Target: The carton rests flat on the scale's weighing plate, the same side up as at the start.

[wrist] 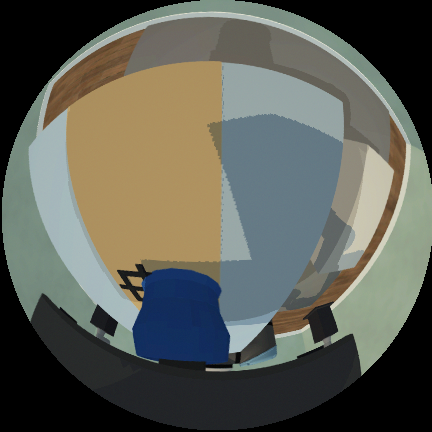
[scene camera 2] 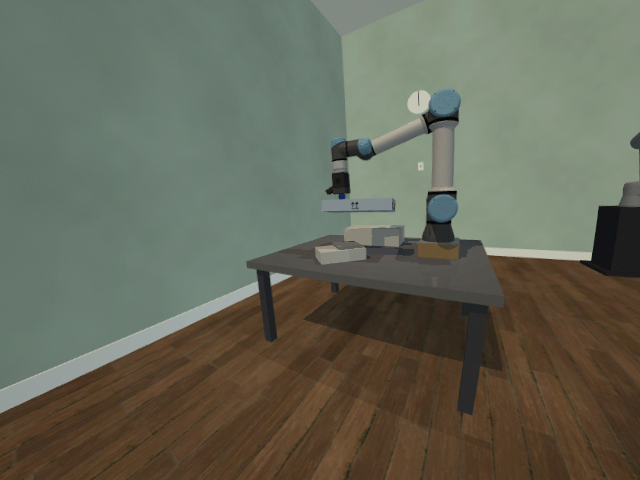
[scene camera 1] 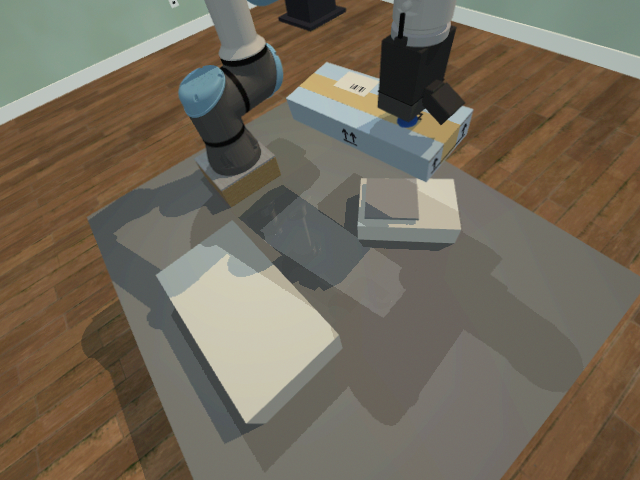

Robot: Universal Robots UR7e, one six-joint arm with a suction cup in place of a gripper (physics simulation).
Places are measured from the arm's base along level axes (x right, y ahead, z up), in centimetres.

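Where they show: hand at its tool point: (wrist: 193, 276) (scene camera 1: 404, 127); arm's base at its link origin: (scene camera 2: 437, 239) (scene camera 1: 235, 156).
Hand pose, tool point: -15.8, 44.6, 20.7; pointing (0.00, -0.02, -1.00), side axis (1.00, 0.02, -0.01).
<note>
Things, the pixels of their centre, and the offset from my tool point, as dx, dy, dz. Level surfaces: height alone.
- carton at the middle of its body: (wrist: 190, 313) (scene camera 1: 370, 114) (scene camera 2: 358, 205) -1.0, -8.7, -1.6
- scale at the middle of its body: (scene camera 1: 406, 207) (scene camera 2: 339, 251) -3.3, +1.5, -24.6
- larger cream block at the middle of its body: (scene camera 1: 247, 311) (wrist: 355, 211) (scene camera 2: 374, 234) +40.8, -5.4, -22.9
- grey table at its surface level: dz -28.3
The carton (scene camera 1: 382, 148) (scene camera 2: 372, 205) (wrist: 285, 200) is light blue with a tan tape band, a white barcode label on top and upright arrows on its sides. It hangs about level in the air, well above the table. My gripper, a blue suction cup (scene camera 1: 407, 121) (scene camera 2: 341, 196) (wrist: 180, 310), is on the carton's top face, off centre towards one end. The scale (scene camera 1: 439, 206) (scene camera 2: 328, 256) is a low cream box with a grey weighing plate (scene camera 1: 391, 198) (scene camera 2: 349, 246) on one part of its top. In scene camera 1 the carton appears behind and above the scale, apart from it.
A larger cream block (scene camera 1: 248, 320) (scene camera 2: 361, 236) lies on the grey table (scene camera 1: 491, 408) (scene camera 2: 413, 281). The arm's base stands on a wooden block (scene camera 1: 253, 183) (scene camera 2: 438, 250) at the table's side. A dark pedestal (scene camera 1: 310, 12) (scene camera 2: 617, 237) stands on the floor beyond.
</note>
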